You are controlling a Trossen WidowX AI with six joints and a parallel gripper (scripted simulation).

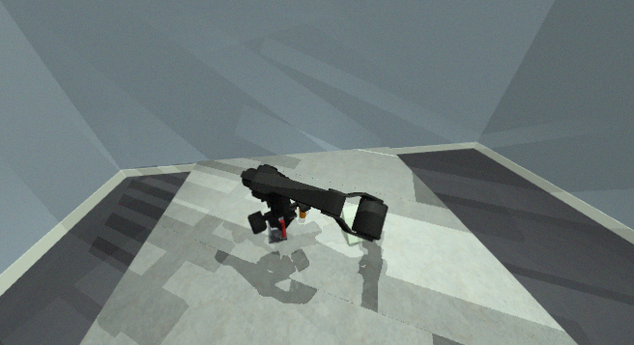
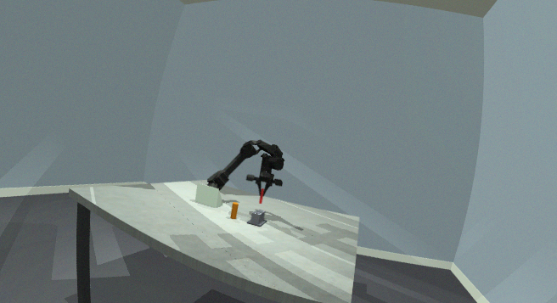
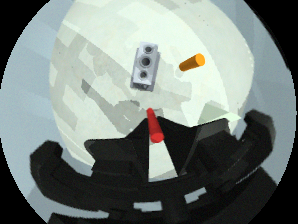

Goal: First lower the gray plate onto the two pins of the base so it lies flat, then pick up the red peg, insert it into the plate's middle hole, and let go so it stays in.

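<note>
Right now my gripper tip is 10 cm to the left of the gray plate, 8 cm above it and 3 cm short of it. The rest, counted from my gripper tip: orange cylinder: 14 cm to the right, 8 cm below, 8 cm behind; red peg: right at my gripper tip.
</note>
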